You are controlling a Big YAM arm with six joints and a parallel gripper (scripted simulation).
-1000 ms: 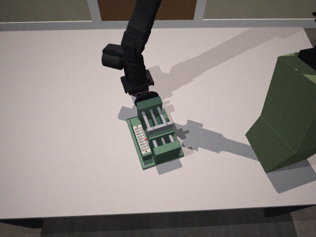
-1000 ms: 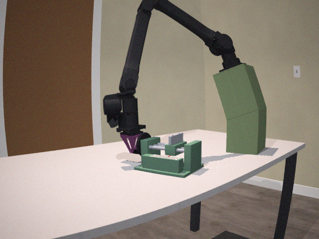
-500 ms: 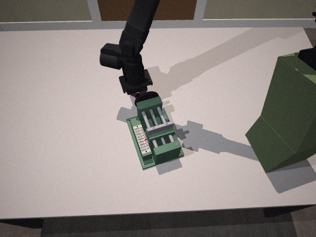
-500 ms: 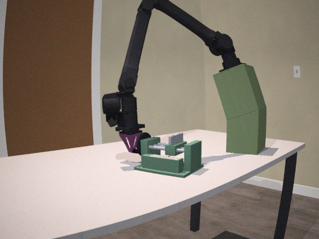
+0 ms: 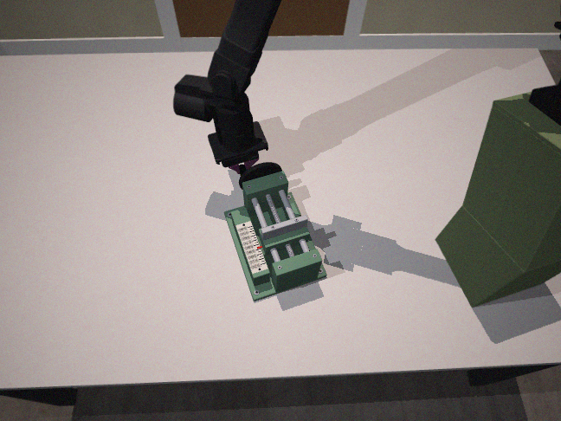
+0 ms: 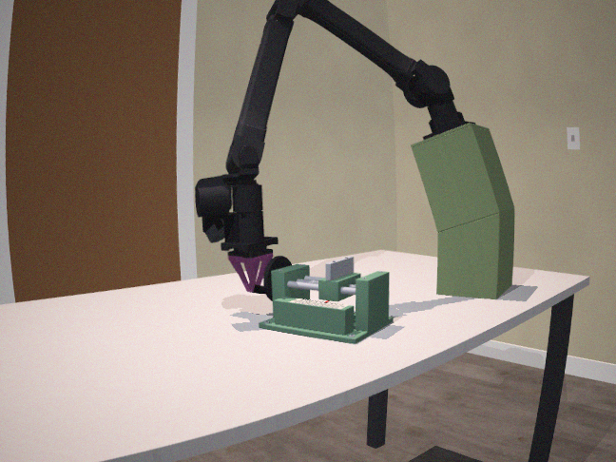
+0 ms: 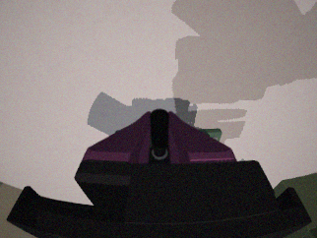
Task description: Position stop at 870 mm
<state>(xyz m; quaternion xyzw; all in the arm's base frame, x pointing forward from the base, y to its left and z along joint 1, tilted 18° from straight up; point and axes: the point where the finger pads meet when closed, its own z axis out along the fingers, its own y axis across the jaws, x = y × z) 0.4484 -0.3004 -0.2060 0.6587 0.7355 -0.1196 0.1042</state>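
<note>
The black handwheel lies 10 mm behind my hand and 30 mm to the left of it. From my hand the other things lie so: grey stop carriage: 40 mm behind, 180 mm to the left, 30 mm above; then black handwheel handle: 10 mm to the left.
</note>
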